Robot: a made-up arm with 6 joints. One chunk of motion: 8 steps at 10 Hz.
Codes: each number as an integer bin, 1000 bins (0 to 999) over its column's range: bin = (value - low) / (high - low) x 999, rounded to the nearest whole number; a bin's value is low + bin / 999 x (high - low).
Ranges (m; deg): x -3.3..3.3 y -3.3..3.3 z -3.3..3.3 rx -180..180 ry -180..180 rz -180..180
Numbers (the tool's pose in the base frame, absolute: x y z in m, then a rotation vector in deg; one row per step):
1: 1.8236 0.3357 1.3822 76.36 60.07 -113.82
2: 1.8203 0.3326 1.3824 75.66 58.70 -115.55
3: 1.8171 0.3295 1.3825 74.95 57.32 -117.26
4: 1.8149 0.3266 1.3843 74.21 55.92 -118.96
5: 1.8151 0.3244 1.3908 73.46 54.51 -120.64
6: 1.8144 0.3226 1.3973 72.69 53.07 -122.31
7: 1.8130 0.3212 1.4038 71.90 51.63 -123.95
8: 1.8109 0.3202 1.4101 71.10 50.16 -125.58
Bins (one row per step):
1: 776 550 709 711 666 184
2: 775 550 709 709 662 179
3: 775 549 709 707 659 174
4: 774 549 709 705 655 169
5: 774 549 710 703 651 165
6: 774 548 711 701 647 160
7: 774 548 712 699 643 156
8: 774 548 713 697 639 151

